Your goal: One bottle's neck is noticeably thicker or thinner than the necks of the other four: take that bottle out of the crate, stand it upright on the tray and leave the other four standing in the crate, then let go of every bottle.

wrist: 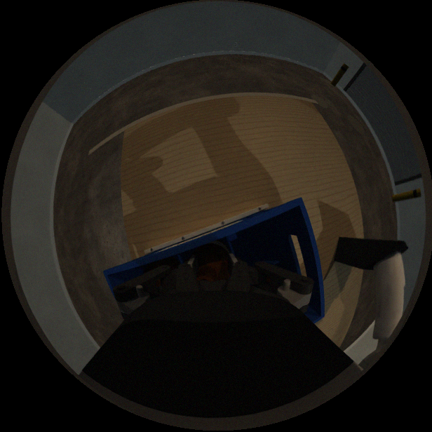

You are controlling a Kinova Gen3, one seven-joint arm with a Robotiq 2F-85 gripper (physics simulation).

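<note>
The blue crate [314,250] stands at the lower middle of the wrist view, with dividers inside and a slot in its right wall. My gripper [212,261] points down over the crate, its fingers part-way open and apart. An orange-brown bottle [212,272] shows in a crate compartment, in line with the gap between the fingertips; the fingers do not hold it. A faint reddish-brown patch shows in the crate left of the fingers. The other bottles are hidden by the gripper or too dark to tell, and the necks cannot be compared. The tray cannot be made out.
A pale strip with small dark dots [202,228] runs along the crate's far side. The wooden table top [300,130] extends beyond it, crossed by shadows. A pale cylindrical part with a black end [389,295] stands at the right. Yellow bars [406,195] show near the wall.
</note>
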